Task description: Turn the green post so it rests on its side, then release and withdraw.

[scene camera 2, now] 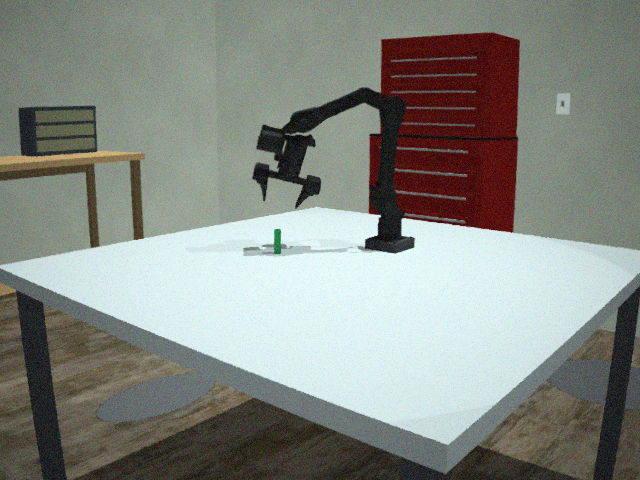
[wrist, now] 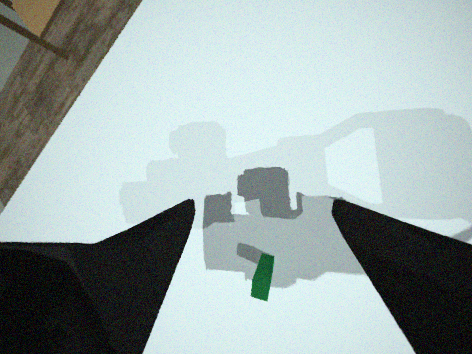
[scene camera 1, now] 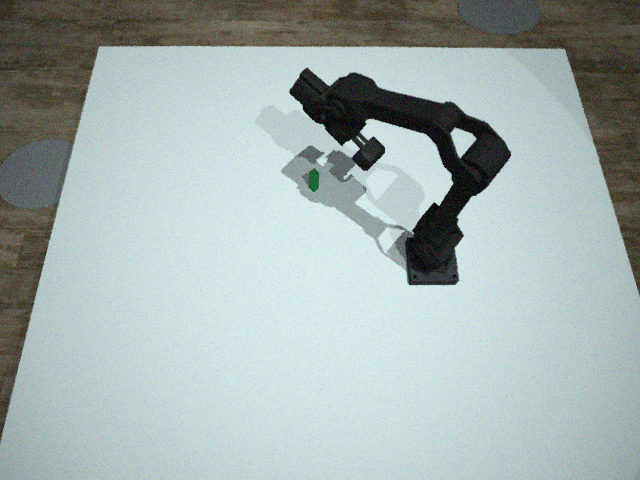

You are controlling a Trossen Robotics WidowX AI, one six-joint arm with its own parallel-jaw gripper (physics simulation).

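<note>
The green post (scene camera 1: 313, 179) (scene camera 2: 277, 241) (wrist: 263, 277) stands upright on the white table (scene camera 1: 206, 361) (scene camera 2: 330, 320) (wrist: 280, 65). It is small and slim, and a short shadow lies beside it. My gripper (scene camera 2: 280, 204) (wrist: 262, 205) is open and empty. It hangs well above the table, higher than the post's top, with its fingers pointing down and spread wide. In the wrist view the post shows between the two black fingers, lower than the line of their tips. In scene camera 1 one finger shows and the other is hidden behind the arm.
The arm's base (scene camera 1: 433, 268) (scene camera 2: 390, 243) is fixed to the table, to the right of the post in both scene views. The arm's shadow lies around the post. Away from the table stand a red drawer cabinet (scene camera 2: 439, 87) and a wooden bench (scene camera 2: 116, 156) with a small drawer box (scene camera 2: 64, 130).
</note>
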